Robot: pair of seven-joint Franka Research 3 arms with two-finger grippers.
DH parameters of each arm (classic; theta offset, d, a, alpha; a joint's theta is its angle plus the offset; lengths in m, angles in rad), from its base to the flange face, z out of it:
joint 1: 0 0.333 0 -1.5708
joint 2: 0 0 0 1.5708
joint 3: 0 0.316 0.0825 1.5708
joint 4: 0 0 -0.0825 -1.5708
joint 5: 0 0.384 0 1.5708
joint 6: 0 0 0.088 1.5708
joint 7: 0 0.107 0 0
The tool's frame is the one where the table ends.
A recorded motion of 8 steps. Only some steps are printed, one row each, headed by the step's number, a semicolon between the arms.
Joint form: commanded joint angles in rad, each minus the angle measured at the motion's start. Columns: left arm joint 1, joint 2, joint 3, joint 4, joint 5, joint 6, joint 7; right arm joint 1, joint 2, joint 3, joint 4, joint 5, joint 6, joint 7.
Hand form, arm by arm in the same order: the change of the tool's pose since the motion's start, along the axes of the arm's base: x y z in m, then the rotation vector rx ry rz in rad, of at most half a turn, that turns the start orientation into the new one. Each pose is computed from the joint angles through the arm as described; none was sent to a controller.
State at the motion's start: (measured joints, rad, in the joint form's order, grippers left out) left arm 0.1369 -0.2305 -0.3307 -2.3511 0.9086 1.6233 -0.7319; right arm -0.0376 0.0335 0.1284 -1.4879 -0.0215 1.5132 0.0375
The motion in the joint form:
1: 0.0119 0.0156 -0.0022 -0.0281 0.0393 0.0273 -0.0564; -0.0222 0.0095 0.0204 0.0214 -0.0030 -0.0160 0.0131
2: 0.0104 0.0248 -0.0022 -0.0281 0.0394 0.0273 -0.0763; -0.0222 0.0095 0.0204 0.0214 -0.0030 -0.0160 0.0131
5: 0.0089 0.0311 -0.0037 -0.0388 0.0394 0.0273 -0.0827; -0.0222 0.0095 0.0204 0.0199 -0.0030 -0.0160 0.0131
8: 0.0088 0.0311 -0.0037 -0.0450 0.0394 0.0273 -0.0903; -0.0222 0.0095 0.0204 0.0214 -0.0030 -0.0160 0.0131
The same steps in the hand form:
1: -0.0004 0.0057 -0.0158 0.0280 -0.0230 -0.0023; 0.0014 -0.0020 0.0034 -0.0013 0.0036 -0.0155
2: 0.0003 0.0051 -0.0197 0.0291 -0.0313 0.0055; 0.0014 -0.0020 0.0034 -0.0013 0.0036 -0.0155
5: -0.0020 0.0047 -0.0268 0.0312 -0.0201 0.0060; 0.0014 -0.0020 0.0027 -0.0015 0.0051 -0.0155
8: -0.0035 0.0051 -0.0292 0.0333 -0.0207 0.0098; 0.0014 -0.0020 0.0034 -0.0013 0.0036 -0.0155

